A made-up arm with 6 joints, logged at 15 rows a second.
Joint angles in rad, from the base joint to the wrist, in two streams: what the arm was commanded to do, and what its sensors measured. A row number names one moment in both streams.
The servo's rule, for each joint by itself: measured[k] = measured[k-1] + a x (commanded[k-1-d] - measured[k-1]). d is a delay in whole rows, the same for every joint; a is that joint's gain. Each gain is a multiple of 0.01, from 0.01 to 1. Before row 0 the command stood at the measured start. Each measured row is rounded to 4 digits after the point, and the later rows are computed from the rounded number. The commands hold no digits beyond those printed.
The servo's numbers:
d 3
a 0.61 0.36 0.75 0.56 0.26 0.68
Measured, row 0: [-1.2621, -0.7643, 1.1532, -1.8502, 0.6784, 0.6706]
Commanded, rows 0 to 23: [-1.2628, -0.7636, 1.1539, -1.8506, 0.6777, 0.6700]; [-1.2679, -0.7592, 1.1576, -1.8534, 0.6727, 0.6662]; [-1.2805, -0.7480, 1.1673, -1.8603, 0.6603, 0.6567]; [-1.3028, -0.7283, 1.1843, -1.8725, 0.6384, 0.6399]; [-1.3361, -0.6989, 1.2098, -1.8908, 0.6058, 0.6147]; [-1.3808, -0.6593, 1.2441, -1.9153, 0.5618, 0.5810]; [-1.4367, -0.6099, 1.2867, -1.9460, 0.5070, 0.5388]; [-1.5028, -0.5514, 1.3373, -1.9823, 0.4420, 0.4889]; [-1.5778, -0.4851, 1.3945, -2.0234, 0.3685, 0.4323]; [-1.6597, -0.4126, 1.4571, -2.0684, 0.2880, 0.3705]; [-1.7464, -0.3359, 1.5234, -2.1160, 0.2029, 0.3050]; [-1.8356, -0.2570, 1.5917, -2.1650, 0.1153, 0.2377]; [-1.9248, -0.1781, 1.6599, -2.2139, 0.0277, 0.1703]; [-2.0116, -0.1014, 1.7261, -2.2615, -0.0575, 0.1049]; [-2.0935, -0.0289, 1.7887, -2.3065, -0.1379, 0.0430]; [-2.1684, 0.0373, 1.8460, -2.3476, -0.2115, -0.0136]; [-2.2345, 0.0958, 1.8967, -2.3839, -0.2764, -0.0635]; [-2.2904, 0.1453, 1.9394, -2.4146, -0.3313, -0.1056]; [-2.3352, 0.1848, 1.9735, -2.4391, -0.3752, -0.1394]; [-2.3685, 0.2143, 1.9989, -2.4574, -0.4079, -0.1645]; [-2.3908, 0.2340, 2.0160, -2.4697, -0.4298, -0.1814]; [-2.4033, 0.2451, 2.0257, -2.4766, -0.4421, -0.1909]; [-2.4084, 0.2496, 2.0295, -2.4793, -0.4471, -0.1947]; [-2.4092, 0.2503, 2.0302, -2.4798, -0.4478, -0.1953]
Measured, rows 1 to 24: [-1.2621, -0.7643, 1.1532, -1.8502, 0.6784, 0.6706]; [-1.2621, -0.7643, 1.1532, -1.8502, 0.6784, 0.6706]; [-1.2621, -0.7643, 1.1532, -1.8502, 0.6784, 0.6706]; [-1.2625, -0.7640, 1.1537, -1.8504, 0.6782, 0.6702]; [-1.2658, -0.7623, 1.1566, -1.8521, 0.6768, 0.6675]; [-1.2748, -0.7572, 1.1646, -1.8567, 0.6725, 0.6602]; [-1.2919, -0.7468, 1.1794, -1.8655, 0.6636, 0.6464]; [-1.3189, -0.7296, 1.2022, -1.8797, 0.6486, 0.6248]; [-1.3567, -0.7043, 1.2336, -1.8996, 0.6260, 0.5950]; [-1.4055, -0.6703, 1.2734, -1.9256, 0.5951, 0.5568]; [-1.4649, -0.6275, 1.3213, -1.9574, 0.5553, 0.5106]; [-1.5338, -0.5762, 1.3762, -1.9944, 0.5067, 0.4574]; [-1.6106, -0.5173, 1.4369, -2.0358, 0.4498, 0.3983]; [-1.6934, -0.4520, 1.5018, -2.0807, 0.3856, 0.3349]; [-1.7801, -0.3818, 1.5692, -2.1279, 0.3153, 0.2688]; [-1.8684, -0.3085, 1.6372, -2.1761, 0.2405, 0.2018]; [-1.9558, -0.2339, 1.7039, -2.2239, 0.1630, 0.1359]; [-2.0398, -0.1601, 1.7675, -2.2702, 0.0848, 0.0727]; [-2.1182, -0.0890, 1.8264, -2.3135, 0.0078, 0.0140]; [-2.1891, -0.0225, 1.8791, -2.3529, -0.0661, -0.0387]; [-2.2509, 0.0379, 1.9243, -2.3875, -0.1351, -0.0842]; [-2.3023, 0.0908, 1.9612, -2.4164, -0.1975, -0.1217]; [-2.3427, 0.1353, 1.9895, -2.4394, -0.2522, -0.1508]; [-2.3720, 0.1708, 2.0094, -2.4564, -0.2984, -0.1716]
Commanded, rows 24 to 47: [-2.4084, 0.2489, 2.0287, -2.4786, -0.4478, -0.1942]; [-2.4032, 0.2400, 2.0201, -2.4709, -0.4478, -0.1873]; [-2.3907, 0.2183, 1.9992, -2.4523, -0.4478, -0.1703]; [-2.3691, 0.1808, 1.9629, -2.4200, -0.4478, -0.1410]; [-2.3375, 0.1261, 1.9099, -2.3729, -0.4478, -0.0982]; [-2.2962, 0.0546, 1.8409, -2.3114, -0.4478, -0.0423]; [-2.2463, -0.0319, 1.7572, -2.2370, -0.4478, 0.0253]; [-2.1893, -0.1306, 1.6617, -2.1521, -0.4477, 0.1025]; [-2.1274, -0.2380, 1.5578, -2.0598, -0.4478, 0.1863]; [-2.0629, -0.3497, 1.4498, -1.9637, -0.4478, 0.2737]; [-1.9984, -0.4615, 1.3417, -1.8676, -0.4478, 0.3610]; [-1.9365, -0.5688, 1.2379, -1.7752, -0.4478, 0.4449]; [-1.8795, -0.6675, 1.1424, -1.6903, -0.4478, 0.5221]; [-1.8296, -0.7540, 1.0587, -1.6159, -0.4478, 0.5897]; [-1.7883, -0.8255, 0.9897, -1.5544, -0.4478, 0.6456]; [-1.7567, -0.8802, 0.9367, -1.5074, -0.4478, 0.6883]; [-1.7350, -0.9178, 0.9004, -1.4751, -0.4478, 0.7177]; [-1.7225, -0.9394, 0.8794, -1.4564, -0.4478, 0.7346]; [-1.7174, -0.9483, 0.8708, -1.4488, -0.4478, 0.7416]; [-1.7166, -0.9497, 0.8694, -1.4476, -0.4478, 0.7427]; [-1.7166, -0.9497, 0.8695, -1.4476, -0.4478, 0.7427]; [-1.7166, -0.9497, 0.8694, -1.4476, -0.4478, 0.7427]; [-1.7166, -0.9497, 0.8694, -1.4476, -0.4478, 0.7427]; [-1.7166, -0.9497, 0.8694, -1.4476, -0.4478, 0.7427]
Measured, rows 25 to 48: [-2.3911, 0.1975, 2.0216, -2.4677, -0.3358, -0.1847]; [-2.4017, 0.2163, 2.0275, -2.4742, -0.3647, -0.1915]; [-2.4063, 0.2285, 2.0295, -2.4773, -0.3863, -0.1941]; [-2.4076, 0.2358, 2.0289, -2.4780, -0.4023, -0.1942]; [-2.4049, 0.2373, 2.0223, -2.4740, -0.4141, -0.1895]; [-2.3962, 0.2305, 2.0050, -2.4618, -0.4229, -0.1764]; [-2.3797, 0.2126, 1.9734, -2.4384, -0.4294, -0.1523]; [-2.3540, 0.1815, 1.9258, -2.4017, -0.4342, -0.1155]; [-2.3187, 0.1358, 1.8621, -2.3511, -0.4377, -0.0657]; [-2.2745, 0.0754, 1.7834, -2.2872, -0.4403, -0.0038]; [-2.2225, 0.0012, 1.6921, -2.2115, -0.4422, 0.0685]; [-2.1645, -0.0849, 1.5914, -2.1265, -0.4437, 0.1486]; [-2.1025, -0.1802, 1.4852, -2.0353, -0.4448, 0.2337]; [-2.0390, -0.2815, 1.3776, -1.9414, -0.4456, 0.3203]; [-1.9765, -0.3849, 1.2728, -1.8483, -0.4462, 0.4050]; [-1.9173, -0.4866, 1.1750, -1.7598, -0.4466, 0.4846]; [-1.8638, -0.5829, 1.0878, -1.6792, -0.4469, 0.5561]; [-1.8177, -0.6702, 1.0142, -1.6093, -0.4471, 0.6170]; [-1.7805, -0.7458, 0.9561, -1.5522, -0.4473, 0.6655]; [-1.7527, -0.8077, 0.9143, -1.5090, -0.4474, 0.7010]; [-1.7343, -0.8551, 0.8881, -1.4795, -0.4475, 0.7238]; [-1.7240, -0.8887, 0.8751, -1.4623, -0.4476, 0.7359]; [-1.7195, -0.9107, 0.8708, -1.4541, -0.4477, 0.7405]; [-1.7177, -0.9247, 0.8698, -1.4505, -0.4477, 0.7420]
